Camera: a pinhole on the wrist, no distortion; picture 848 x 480 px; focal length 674.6 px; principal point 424.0 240.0 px. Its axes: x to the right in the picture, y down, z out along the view. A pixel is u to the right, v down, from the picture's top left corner.
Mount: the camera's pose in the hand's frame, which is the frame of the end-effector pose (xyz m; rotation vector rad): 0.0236 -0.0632 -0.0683 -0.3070 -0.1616 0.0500
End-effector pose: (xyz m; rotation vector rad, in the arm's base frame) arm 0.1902 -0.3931 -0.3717 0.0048 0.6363 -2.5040
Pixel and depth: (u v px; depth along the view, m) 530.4 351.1 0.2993
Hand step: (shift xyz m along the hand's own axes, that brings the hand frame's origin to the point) 0.0193 0.0760 0.2053
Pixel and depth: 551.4 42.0 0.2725
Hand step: 0.0311 -0.0547 0.2201
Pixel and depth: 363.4 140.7 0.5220
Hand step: -0.1074 0.0151 0.4390
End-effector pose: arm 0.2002 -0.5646 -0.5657 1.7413 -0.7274 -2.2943
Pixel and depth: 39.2 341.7 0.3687
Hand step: -0.2463 0.0837 0.2298
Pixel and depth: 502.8 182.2 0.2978
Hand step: 0.0091 0.0034 0.2248
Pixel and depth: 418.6 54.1 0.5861
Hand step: -0.0743 -0.0434 0.5314
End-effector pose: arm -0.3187 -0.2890 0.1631 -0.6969 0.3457 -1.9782
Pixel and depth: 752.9 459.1 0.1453
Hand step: 0.0682 0.0301 0.0646
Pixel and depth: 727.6 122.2 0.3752
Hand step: 0.1294 -0.0018 0.3300
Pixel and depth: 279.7 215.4 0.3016
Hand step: -0.0898 0.0111 0.2090
